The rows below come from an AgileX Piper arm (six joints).
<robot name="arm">
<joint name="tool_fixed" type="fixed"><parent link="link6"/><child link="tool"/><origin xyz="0 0 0" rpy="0 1.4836 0"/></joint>
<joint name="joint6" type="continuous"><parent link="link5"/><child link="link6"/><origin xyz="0.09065 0 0.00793" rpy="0 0 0"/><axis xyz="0.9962 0 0.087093"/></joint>
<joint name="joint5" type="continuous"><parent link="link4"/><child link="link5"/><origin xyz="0 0 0" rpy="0 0 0"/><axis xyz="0 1 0"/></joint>
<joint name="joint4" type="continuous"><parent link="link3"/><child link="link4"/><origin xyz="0.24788 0 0.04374" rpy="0 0 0"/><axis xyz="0.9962 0 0.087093"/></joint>
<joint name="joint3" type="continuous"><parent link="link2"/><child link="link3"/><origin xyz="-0.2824 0 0.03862" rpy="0 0 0"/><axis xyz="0 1 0"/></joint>
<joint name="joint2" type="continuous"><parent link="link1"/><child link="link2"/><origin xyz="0 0 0" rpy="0 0 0"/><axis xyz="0 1 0"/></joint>
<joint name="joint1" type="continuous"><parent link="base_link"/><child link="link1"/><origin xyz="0 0 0.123" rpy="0 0 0"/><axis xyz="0 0 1"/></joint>
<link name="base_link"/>
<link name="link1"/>
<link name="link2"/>
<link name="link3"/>
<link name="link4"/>
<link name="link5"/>
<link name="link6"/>
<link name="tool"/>
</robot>
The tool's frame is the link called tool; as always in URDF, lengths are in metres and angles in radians. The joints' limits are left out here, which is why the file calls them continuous.
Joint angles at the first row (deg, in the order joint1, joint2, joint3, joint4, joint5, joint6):
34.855 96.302 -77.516 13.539 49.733 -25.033
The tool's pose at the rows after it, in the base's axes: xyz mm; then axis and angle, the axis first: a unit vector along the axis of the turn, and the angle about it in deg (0 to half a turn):
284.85 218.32 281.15 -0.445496 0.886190 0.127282 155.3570
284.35 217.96 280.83 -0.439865 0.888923 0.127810 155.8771
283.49 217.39 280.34 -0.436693 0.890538 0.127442 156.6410
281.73 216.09 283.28 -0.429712 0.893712 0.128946 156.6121
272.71 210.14 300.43 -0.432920 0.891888 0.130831 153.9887
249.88 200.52 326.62 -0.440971 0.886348 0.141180 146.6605
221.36 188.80 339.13 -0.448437 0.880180 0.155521 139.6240
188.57 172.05 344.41 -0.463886 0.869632 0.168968 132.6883
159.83 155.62 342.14 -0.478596 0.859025 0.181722 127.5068
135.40 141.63 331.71 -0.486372 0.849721 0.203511 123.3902
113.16 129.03 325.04 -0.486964 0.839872 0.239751 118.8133
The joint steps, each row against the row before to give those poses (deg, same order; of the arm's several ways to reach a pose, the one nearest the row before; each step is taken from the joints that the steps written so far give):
0.000 0.000 -0.001 -0.004 0.468 0.225
0.001 0.001 0.001 -0.096 0.428 0.820
0.000 -0.001 -0.001 -0.118 0.715 0.551
-0.001 -0.562 0.059 -0.111 0.350 1.024
0.117 -3.268 0.515 -0.372 0.088 0.125
1.144 -7.092 3.457 -0.251 -3.940 0.002
1.741 -7.773 6.464 0.018 -6.110 0.000
1.935 -8.870 7.936 -0.001 -6.295 -0.964
1.827 -7.880 7.269 0.105 -4.860 -0.948
1.812 -6.898 7.439 1.786 -5.180 -1.477
2.078 -6.697 6.095 3.281 -4.961 -1.735

